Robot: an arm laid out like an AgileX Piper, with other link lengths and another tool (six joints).
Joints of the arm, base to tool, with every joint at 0 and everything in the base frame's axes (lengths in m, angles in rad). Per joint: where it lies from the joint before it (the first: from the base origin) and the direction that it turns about. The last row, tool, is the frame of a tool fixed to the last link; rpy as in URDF.
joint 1: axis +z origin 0 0 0.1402
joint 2: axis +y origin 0 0 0
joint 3: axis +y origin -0.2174 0 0.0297
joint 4: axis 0.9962 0 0.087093 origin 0.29 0 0.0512
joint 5: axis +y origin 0 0 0
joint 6: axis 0.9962 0 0.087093 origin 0.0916 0 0.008
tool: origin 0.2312 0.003 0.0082 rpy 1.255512 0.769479 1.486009
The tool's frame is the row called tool.
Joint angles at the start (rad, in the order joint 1, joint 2, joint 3, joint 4, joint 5, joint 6):
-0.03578, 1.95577, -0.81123, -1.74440, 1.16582, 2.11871
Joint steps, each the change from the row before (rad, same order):
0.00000, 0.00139, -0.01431, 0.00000, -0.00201, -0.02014
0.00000, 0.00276, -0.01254, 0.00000, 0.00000, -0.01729
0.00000, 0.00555, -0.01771, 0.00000, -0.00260, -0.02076
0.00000, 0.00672, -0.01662, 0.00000, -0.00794, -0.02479
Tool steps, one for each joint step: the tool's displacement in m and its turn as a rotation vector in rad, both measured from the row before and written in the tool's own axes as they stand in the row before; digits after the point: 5 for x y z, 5 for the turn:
-0.00171, 0.00496, 0.00162, -0.00484, 0.00027, -0.00856
-0.00163, 0.00380, 0.00141, -0.00327, -0.00092, -0.00879
-0.00101, 0.00518, 0.00202, -0.00471, 0.00109, -0.00974
0.00115, 0.00493, 0.00194, -0.00556, 0.00778, -0.01464

